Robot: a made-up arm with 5 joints.
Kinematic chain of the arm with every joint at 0, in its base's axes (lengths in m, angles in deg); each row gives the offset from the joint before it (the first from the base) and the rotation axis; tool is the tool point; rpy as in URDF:
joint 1: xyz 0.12 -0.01 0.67 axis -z
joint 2: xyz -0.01 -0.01 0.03 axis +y
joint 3: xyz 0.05 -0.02 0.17 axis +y
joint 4: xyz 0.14 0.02 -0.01 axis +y
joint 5: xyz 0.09 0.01 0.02 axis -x
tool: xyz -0.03 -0.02 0.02 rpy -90 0 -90
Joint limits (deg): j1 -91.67..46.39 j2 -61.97..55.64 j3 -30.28..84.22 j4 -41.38..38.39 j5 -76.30..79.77
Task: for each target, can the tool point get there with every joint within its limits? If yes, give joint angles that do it. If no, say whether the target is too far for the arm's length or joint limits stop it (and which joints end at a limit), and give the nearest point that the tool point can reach.
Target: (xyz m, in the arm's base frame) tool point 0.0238 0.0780 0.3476
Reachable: no: joint limits stop it (at a limit: joint 1, joint 2, joint 4) | nearest point 0.1004 0.1128 0.5432 | short by 0.213 m
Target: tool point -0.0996 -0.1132 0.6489
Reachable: no: joint limits stop it (at a limit: joint 2, joint 3, joint 4) | nearest point 0.0913 -0.0235 0.6504 | short by 0.211 m
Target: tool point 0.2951 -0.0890 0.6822
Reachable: yes | joints 20.87 17.19 54.65 -11.59 21.22
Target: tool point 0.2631 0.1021 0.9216
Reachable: yes | joints -37.64 -21.33 14.43 16.01 47.78
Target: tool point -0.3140 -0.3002 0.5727
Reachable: no: too far | nearest point 0.0939 -0.0274 0.6460 | short by 0.496 m
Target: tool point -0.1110 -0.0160 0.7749
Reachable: no: joint limits stop it (at a limit: joint 2, joint 3, joint 4) | nearest point -0.0883 -0.0154 0.9744 | short by 0.201 m
